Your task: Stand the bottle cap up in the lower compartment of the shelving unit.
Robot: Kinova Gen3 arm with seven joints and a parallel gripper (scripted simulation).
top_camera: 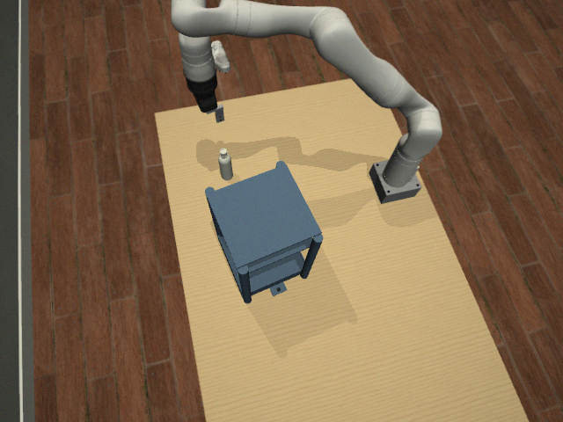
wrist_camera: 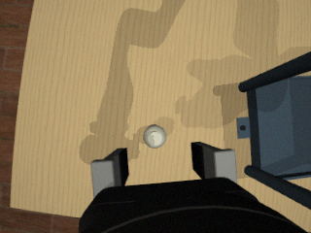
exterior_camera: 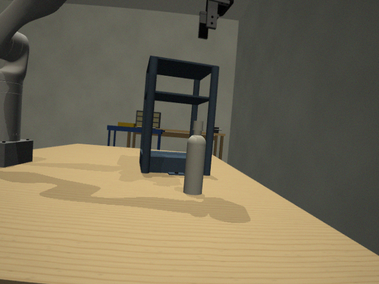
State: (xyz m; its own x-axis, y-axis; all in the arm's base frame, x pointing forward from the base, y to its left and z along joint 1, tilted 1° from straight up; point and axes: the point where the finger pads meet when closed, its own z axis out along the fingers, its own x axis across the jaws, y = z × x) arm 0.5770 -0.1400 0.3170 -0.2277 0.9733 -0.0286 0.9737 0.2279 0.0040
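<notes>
Now: hand 28 cm above the pale bottle. The rest, counted from my hand: blue shelving unit: 33 cm to the left, 20 cm below, 7 cm behind.
</notes>
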